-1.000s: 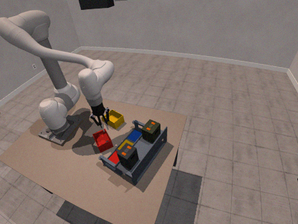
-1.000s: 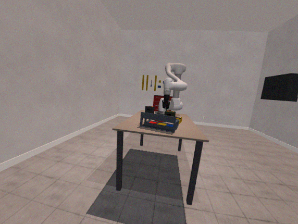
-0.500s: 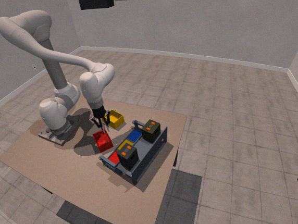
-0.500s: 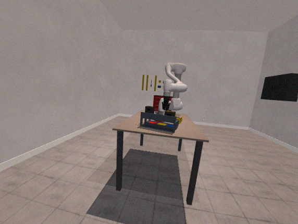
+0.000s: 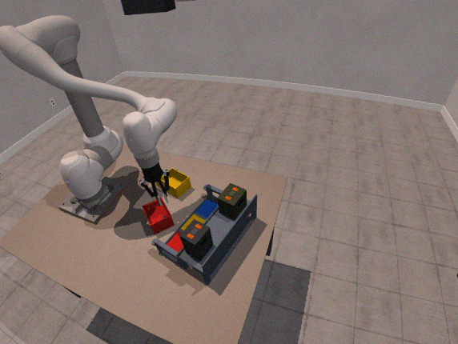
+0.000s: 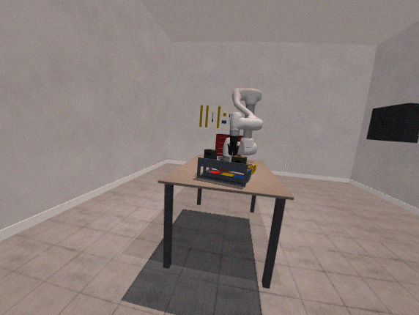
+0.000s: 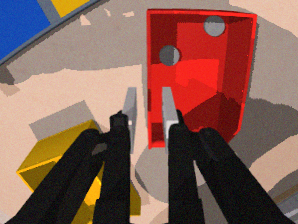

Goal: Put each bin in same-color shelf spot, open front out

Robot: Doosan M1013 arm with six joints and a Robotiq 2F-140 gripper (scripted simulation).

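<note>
Now: the red bin 8 cm below my hand, 4 cm to the right of it and 3 cm behind it. Round my hand: yellow bin 17 cm to the left, 8 cm below, 7 cm behind; then grey shelf 30 cm ahead, 5 cm to the right, 2 cm below.
</note>
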